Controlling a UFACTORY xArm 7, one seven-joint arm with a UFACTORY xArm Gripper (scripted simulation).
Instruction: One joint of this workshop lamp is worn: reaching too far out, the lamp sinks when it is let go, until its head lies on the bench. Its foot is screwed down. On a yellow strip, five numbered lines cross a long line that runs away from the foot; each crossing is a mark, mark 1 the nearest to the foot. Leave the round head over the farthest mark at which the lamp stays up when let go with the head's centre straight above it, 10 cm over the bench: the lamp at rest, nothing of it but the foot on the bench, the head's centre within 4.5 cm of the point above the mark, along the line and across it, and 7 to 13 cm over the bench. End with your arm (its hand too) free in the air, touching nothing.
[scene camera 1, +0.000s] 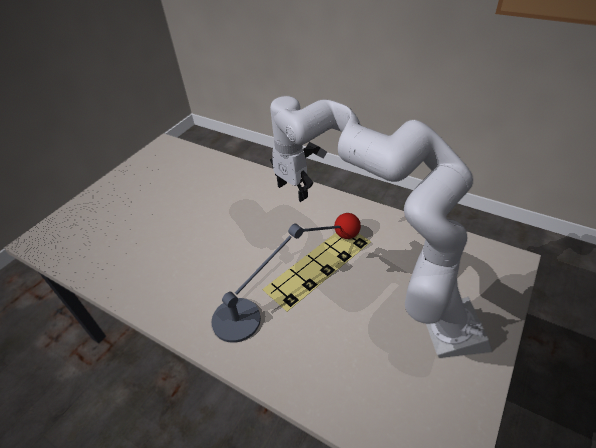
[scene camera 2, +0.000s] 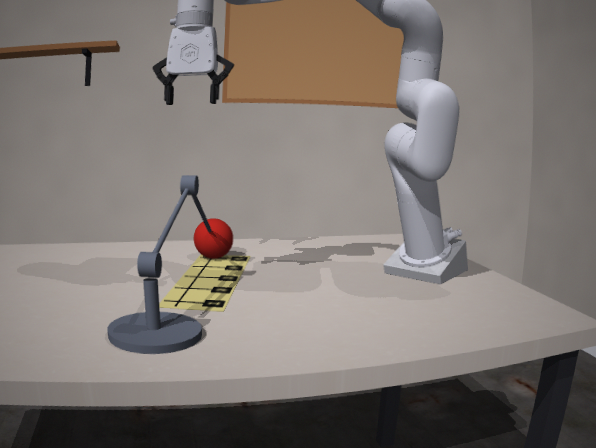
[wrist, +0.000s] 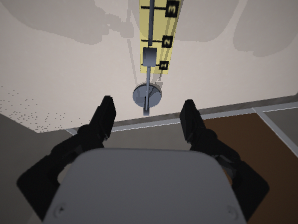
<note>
In view: the gripper (scene camera 2: 191, 104), a yellow strip (scene camera 2: 208, 284) and a grey round foot (scene camera 2: 142, 333).
The gripper shows as well in scene camera 1 (scene camera 1: 292, 192) and in the wrist view (wrist: 148, 106). The yellow strip is seen too in scene camera 1 (scene camera 1: 297, 282). The grey round foot is seen too in scene camera 1 (scene camera 1: 236, 324).
</note>
